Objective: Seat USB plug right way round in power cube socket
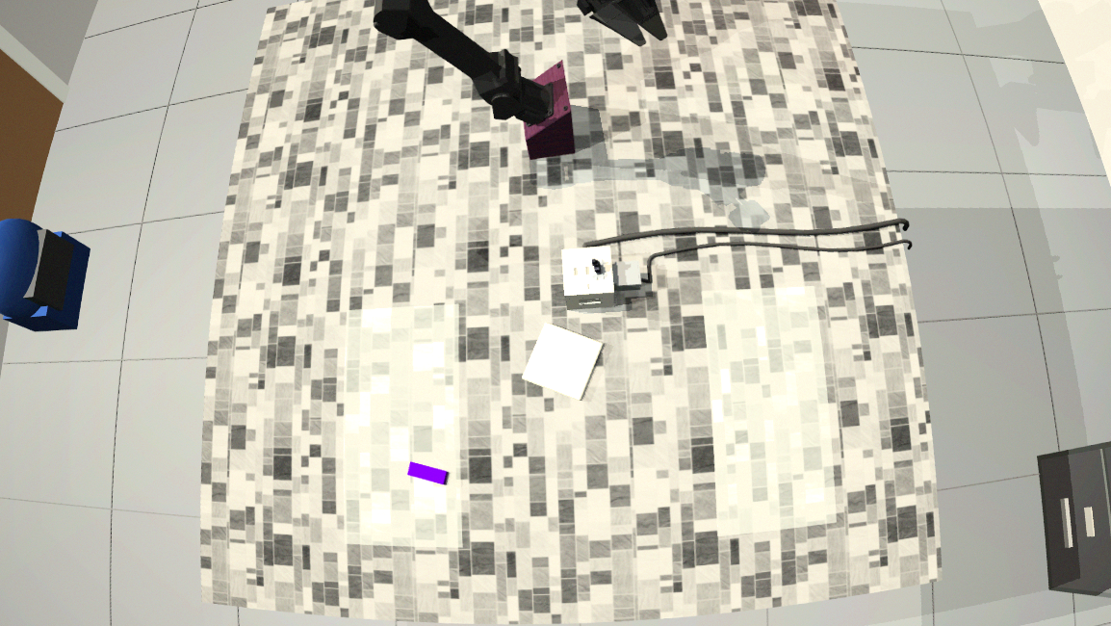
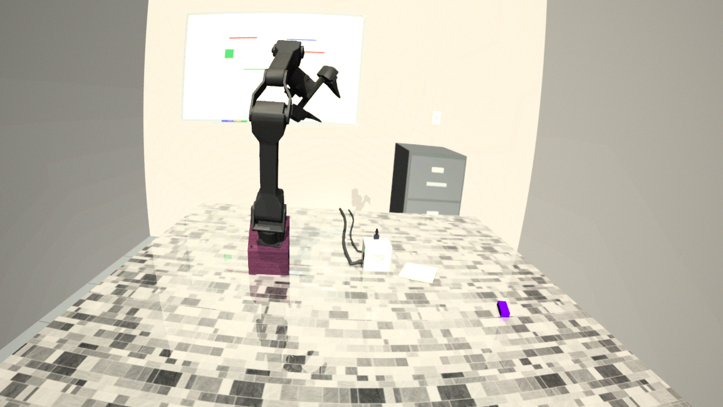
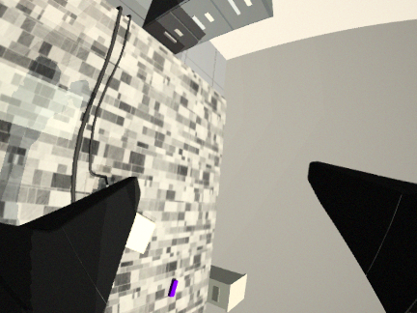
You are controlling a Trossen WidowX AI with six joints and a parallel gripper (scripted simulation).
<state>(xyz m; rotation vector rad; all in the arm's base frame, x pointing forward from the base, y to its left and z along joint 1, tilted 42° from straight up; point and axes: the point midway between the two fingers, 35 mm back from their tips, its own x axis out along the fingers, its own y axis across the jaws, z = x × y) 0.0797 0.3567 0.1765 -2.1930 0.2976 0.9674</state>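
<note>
Now: gripper tip 35 cm above the dark USB plug, 16 cm short of it and 8 cm to the left of it. Also, from my gripper tip: flat white pad (44 cm below, 28 cm ahead, 14 cm to the right); then purple block (47 cm ahead, 44 cm below, 36 cm to the right).
</note>
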